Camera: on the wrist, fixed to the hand. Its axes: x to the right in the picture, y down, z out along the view.
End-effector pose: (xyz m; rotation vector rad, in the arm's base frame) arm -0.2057 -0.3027 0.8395 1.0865 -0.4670 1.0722
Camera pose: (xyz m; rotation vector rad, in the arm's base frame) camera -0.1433 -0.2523 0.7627 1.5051 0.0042 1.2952
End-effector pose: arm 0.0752 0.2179 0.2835 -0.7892 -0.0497 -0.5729
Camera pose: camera 0.0137 0.1258 0.2921 -0.1665 -0.0840 -0.6058
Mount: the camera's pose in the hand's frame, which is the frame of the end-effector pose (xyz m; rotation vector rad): -0.0069 -0.0883 -0.0670 0.5937 0.1556 -0.0310
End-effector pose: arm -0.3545 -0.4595 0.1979 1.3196 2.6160 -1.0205
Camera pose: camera -0.3980 -0.4634 0.3000 -1.1994 -2.0268 1.4945
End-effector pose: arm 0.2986 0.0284 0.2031 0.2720 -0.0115 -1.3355
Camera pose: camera 0.2234 0.0294 0.1214 0.8798 -0.2769 -1.3149
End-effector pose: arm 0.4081 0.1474 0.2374 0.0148 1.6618 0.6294
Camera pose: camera 0.3777 0.0438 0.2113 0.3750 1.9441 0.0967
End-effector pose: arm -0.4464 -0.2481 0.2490 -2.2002 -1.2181 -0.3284
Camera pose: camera -0.5191 -0.2580 0.3323 -1.6168 -1.0914 -0.1222
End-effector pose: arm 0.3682 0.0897 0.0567 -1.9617 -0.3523 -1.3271
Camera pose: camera 0.2675 0.1056 0.1007 -1.3567 -0.6212 -1.2090
